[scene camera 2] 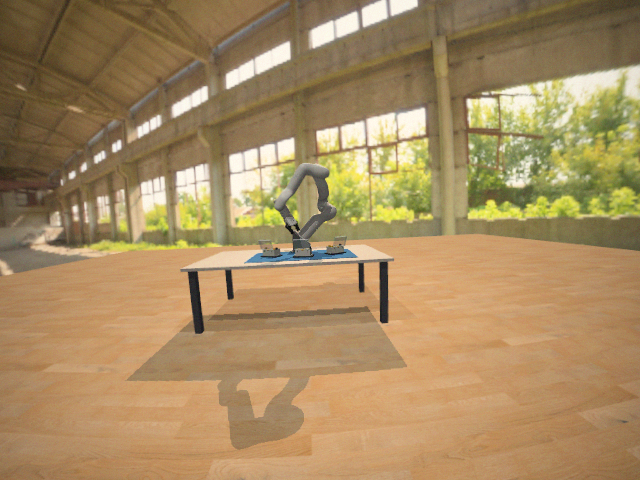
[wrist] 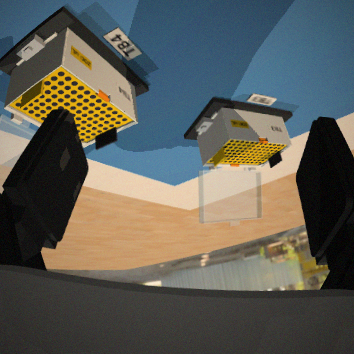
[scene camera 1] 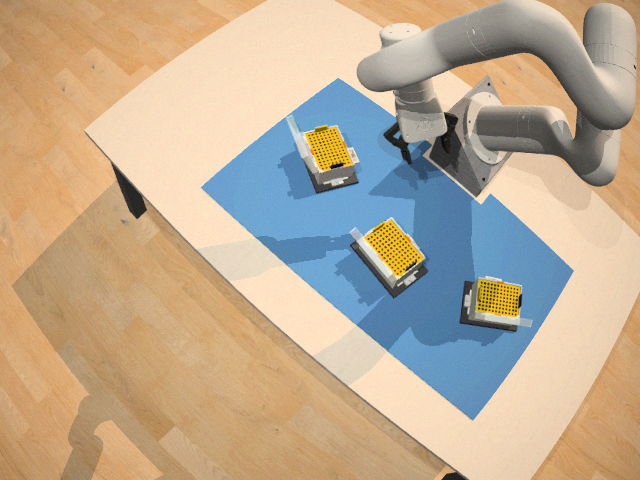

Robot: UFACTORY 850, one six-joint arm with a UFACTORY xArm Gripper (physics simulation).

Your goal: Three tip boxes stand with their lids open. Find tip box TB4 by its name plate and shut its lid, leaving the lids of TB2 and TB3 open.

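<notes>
Tip box TB4 [scene camera 1: 394,248] [scene camera 2: 303,252] [wrist: 100,75] is the middle box. Its name plate [wrist: 122,43] is readable in the wrist view. Its clear lid [scene camera 1: 356,235] stands open on the side away from the arm. TB3 [scene camera 1: 497,297] [scene camera 2: 336,250] [wrist: 255,125] is at the right of scene camera 1, its lid [scene camera 1: 524,322] [wrist: 230,195] open. The upper-left box, by elimination TB2 [scene camera 1: 329,149] [scene camera 2: 270,251], has its lid [scene camera 1: 293,126] open; its plate is unreadable here. My gripper [scene camera 1: 428,153] [scene camera 2: 293,227] [wrist: 190,140] is open and empty, above the mat near the arm's base, apart from the boxes.
The boxes stand on a blue mat [scene camera 1: 248,206] on a pale table [scene camera 1: 170,124] [scene camera 2: 217,262]. The arm's base plate [scene camera 1: 460,173] is beside the mat. The arm [scene camera 1: 496,31] [scene camera 2: 294,188] arches above it, and its shadow crosses the mat between TB4 and TB3.
</notes>
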